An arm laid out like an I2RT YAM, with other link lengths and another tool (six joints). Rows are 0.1 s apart.
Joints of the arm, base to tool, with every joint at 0 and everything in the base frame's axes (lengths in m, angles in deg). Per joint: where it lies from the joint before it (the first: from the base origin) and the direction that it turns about. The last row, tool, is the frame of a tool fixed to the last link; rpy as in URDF.
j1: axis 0 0 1 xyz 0 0 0.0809
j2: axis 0 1 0 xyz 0.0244 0.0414 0.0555
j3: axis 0 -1 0 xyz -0.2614 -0.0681 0
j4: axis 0 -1 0 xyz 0.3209 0.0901 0.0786
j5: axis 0 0 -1 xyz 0.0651 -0.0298 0.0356
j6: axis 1 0 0 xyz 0.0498 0 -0.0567
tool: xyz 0.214 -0.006 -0.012 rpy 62.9 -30.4 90
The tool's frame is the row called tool.
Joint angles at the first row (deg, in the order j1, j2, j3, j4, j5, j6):
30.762, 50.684, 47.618, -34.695, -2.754, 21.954
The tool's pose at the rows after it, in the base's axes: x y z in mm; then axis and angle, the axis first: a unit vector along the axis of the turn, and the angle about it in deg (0 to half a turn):
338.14 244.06 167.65 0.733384 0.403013 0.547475 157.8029
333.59 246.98 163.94 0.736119 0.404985 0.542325 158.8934
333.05 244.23 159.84 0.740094 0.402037 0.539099 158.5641
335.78 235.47 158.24 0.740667 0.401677 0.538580 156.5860
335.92 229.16 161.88 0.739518 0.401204 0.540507 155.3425
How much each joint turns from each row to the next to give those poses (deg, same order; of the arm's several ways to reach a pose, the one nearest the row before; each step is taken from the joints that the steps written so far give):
-0.002, -0.322, 0.149, -1.778, 1.829, 0.004
0.001, 0.021, -0.195, -0.428, -1.029, 0.429
0.002, -0.278, -0.627, 0.034, 0.482, 0.463
-0.003, -0.462, -0.413, -0.173, 1.907, -0.513
0.002, -0.834, 0.083, -0.706, 1.174, -0.440

